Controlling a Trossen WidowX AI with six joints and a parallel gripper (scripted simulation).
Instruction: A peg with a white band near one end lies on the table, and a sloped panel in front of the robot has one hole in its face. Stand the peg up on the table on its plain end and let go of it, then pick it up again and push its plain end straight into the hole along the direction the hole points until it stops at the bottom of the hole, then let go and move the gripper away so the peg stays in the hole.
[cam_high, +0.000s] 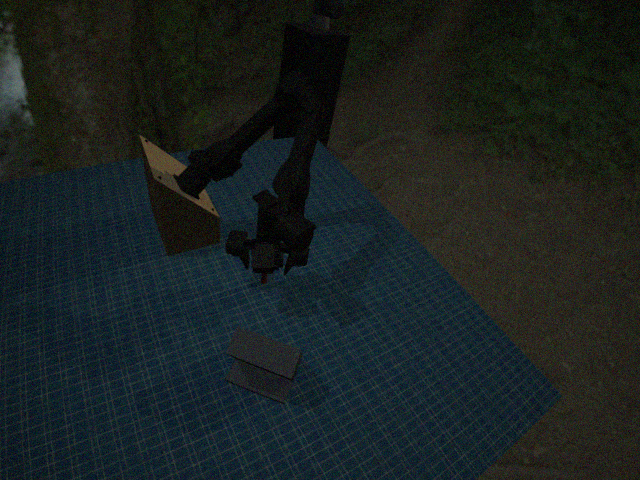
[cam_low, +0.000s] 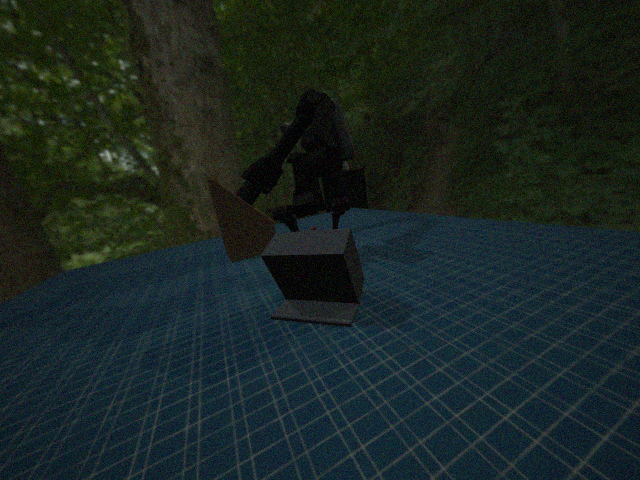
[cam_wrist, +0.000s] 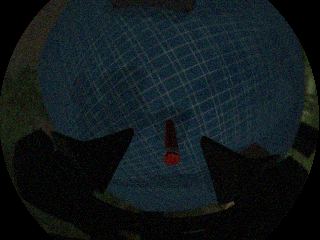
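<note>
The red peg is 10 mm above my gripper tip. From my gripper tip the other things lie so: dark grey sloped panel (200 mm ahead, 120 mm to the right, 20 mm above).
</note>
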